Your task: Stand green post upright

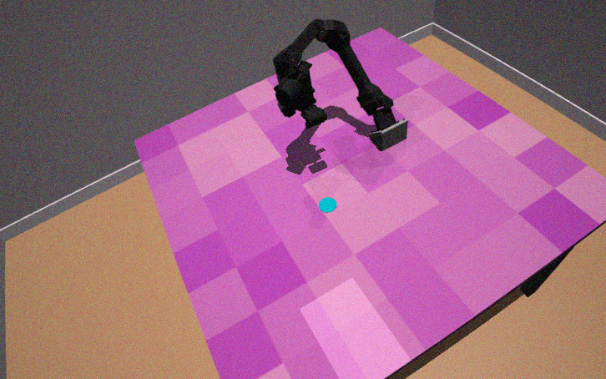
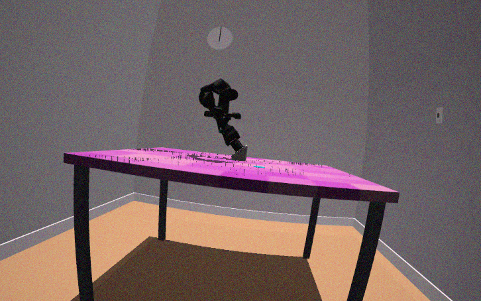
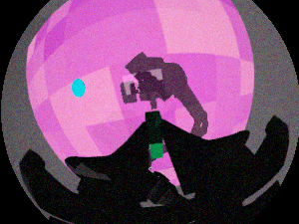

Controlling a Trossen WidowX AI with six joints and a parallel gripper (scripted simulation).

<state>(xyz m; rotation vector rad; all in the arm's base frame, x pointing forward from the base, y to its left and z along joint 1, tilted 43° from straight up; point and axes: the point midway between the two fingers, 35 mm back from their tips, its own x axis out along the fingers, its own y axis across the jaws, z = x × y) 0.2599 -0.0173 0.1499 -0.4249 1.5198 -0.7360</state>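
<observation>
The green post lies 20 mm behind my gripper tip. Also, from my gripper tip: cyan circle 100 mm ahead, 210 mm to the left, 150 mm below.
</observation>
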